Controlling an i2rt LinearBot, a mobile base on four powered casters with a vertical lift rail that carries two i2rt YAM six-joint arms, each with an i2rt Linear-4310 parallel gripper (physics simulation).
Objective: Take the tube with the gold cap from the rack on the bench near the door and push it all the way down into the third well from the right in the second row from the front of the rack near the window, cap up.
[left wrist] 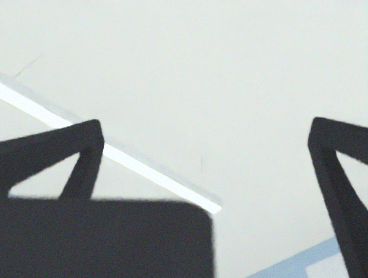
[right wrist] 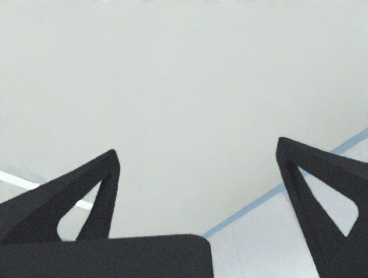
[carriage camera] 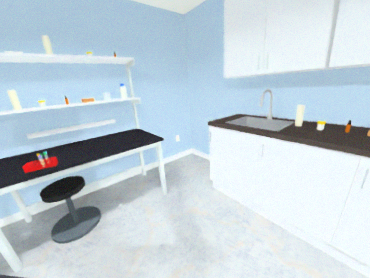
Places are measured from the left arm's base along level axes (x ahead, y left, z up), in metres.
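Pixels of known places: left gripper, fingertip midpoint: (left wrist: 203, 130); right gripper, fingertip midpoint: (right wrist: 196, 151).
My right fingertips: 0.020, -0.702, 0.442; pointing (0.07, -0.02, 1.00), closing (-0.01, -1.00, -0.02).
Behind a point stands the place of what it marks, as x, y, z.
A red rack (carriage camera: 33, 166) @(0.873, 0.971, -0.082) stands on the black-topped bench (carriage camera: 100, 147) @(1.322, 0.676, -0.110) at the left in the carriage view. A few small tubes (carriage camera: 43, 160) @(0.905, 0.898, -0.047) stand upright in it; their cap colours are too small and blurred to tell a gold one for sure. A second rack does not show in the carriage view. My left gripper (left wrist: 203, 130) @(0.023, -0.001, 0.442) is open and empty, with ceiling behind its fingers. My right gripper (right wrist: 196, 151) @(0.020, -0.702, 0.442) is open and empty, also against the ceiling. Both grippers are out of the carriage view, away from the rack.
A black stool (carriage camera: 63, 189) @(0.991, 0.917, -0.389) stands in front of the bench. Shelves (carriage camera: 60, 105) @(1.316, 0.980, 0.348) with bottles and jars hang above it. At the right is a counter (carriage camera: 330, 138) @(0.915, -1.241, 0.037) with a sink (carriage camera: 260, 123) @(1.637, -1.062, -0.018), a tap, a tall bottle (carriage camera: 299, 115) @(1.256, -1.231, 0.133) and small jars, under white wall cabinets (carriage camera: 290, 35) @(1.346, -1.124, 0.769).
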